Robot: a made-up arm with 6 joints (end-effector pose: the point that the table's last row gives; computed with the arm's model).
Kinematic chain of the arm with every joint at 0, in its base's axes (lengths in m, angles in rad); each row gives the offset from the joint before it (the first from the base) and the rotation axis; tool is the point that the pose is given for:
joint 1: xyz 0 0 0.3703 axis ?
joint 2: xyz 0 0 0 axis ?
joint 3: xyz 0 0 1.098 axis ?
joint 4: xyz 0 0 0 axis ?
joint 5: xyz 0.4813 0 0 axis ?
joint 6: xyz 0 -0.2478 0 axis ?
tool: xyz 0 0 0
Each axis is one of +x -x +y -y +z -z.
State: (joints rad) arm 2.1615 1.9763 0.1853 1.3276 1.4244 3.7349
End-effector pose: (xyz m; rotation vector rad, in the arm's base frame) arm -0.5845 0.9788 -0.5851 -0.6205 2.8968 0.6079
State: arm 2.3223 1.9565 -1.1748 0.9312 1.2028 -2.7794
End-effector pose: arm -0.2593 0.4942 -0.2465 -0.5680 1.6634 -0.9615
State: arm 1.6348 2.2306 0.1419 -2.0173 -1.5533 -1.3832
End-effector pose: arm -0.1346 0.4273 -0.6103 -0.5643 -1.7302 2.4129
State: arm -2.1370 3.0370 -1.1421 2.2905 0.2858 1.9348
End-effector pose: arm 0.2937 0.1576 -0.4020 -0.2447 -1.2110 0.0427
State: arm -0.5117 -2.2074 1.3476 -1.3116 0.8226 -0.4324
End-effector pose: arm -1.2691 0.6399 -0.2564 0.2833 1.3216 -2.1979
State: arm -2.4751 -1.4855 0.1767 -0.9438 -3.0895 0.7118
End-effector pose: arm 0.6475 0.6942 0.9614 0.5371 1.4935 -0.7423
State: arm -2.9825 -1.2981 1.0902 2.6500 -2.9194 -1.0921
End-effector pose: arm 1.5043 0.0201 0.9099 0.2808 2.1510 -0.5218
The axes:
joint 1: +z
joint 2: +y
joint 3: -y
joint 4: -x
joint 5: -y
joint 6: -x

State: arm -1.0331 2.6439 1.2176 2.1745 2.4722 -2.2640
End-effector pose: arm 0.5282 -0.6111 -1.0414 2.1535 0.8907 1.5602
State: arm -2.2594 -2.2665 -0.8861 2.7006 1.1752 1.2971
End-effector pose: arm 0.7167 0.5182 0.1592 1.1125 -1.7297 -0.9964
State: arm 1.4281 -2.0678 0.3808 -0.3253 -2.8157 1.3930
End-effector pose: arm 0.0497 -1.3052 0.2152 -1.5578 -1.0541 1.4338
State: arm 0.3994 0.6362 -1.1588 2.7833 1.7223 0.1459
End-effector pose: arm 0.4903 0.4588 0.7649 -0.5628 0.0907 -3.0810
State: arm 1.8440 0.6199 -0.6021 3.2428 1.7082 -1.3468
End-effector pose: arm -0.4475 0.6834 0.8031 1.3221 -0.6733 -1.1292
